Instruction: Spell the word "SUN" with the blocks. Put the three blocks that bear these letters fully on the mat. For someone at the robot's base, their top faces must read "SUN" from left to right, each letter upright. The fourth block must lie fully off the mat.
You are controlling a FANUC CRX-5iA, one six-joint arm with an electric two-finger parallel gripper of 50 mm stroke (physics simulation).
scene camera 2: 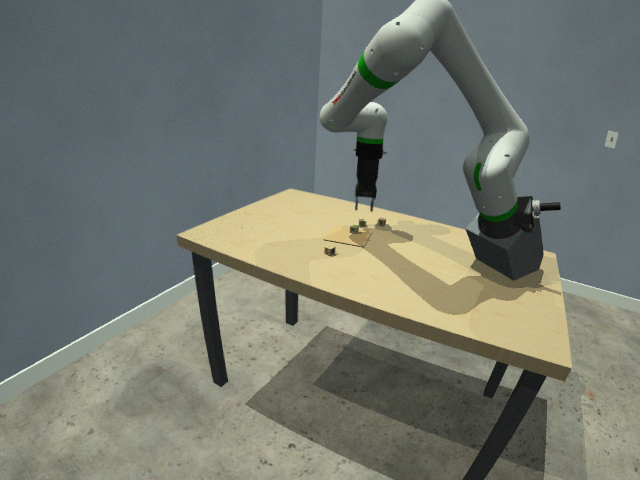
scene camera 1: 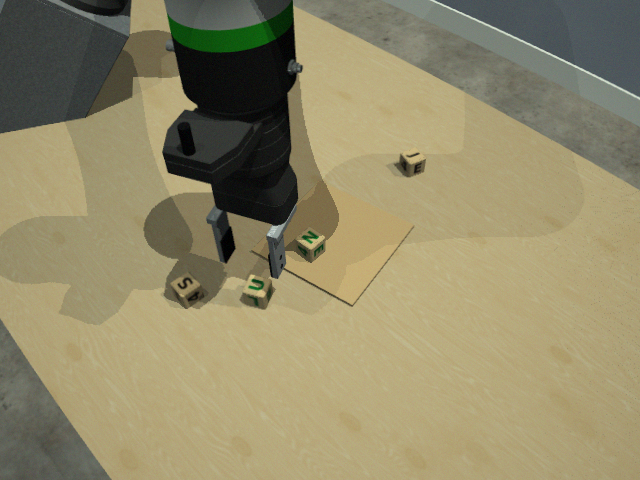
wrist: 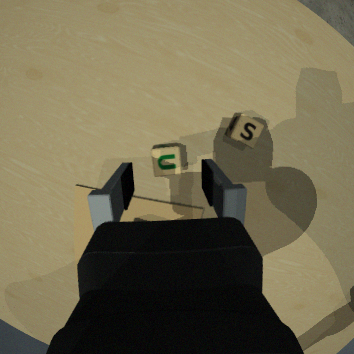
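My gripper (scene camera 1: 251, 266) (scene camera 2: 363, 209) (wrist: 166, 174) is open and empty, above the table near the U block. The U block (scene camera 1: 257, 291) (scene camera 2: 362, 223) (wrist: 167, 160), green letter up, lies off the mat (scene camera 1: 374, 227) (scene camera 2: 338, 235) (wrist: 85, 215); in the wrist view it shows slightly ahead of the gap between the fingers, its letter turned sideways. The S block (scene camera 1: 187, 290) (scene camera 2: 382, 221) (wrist: 246, 131), black letter up, lies off the mat beside it. The N block (scene camera 1: 310, 245) (scene camera 2: 354, 228), green letter up, is on the mat near one edge; it is hidden in the wrist view.
The fourth block (scene camera 1: 412, 162) (scene camera 2: 329, 250) lies off the mat on the other side, with a black E on one side face. The robot's dark base (scene camera 1: 56, 67) (scene camera 2: 509, 253) stands at one end of the wooden table (scene camera 1: 289, 392) (scene camera 2: 258, 227). Arm shadows cross the mat and table.
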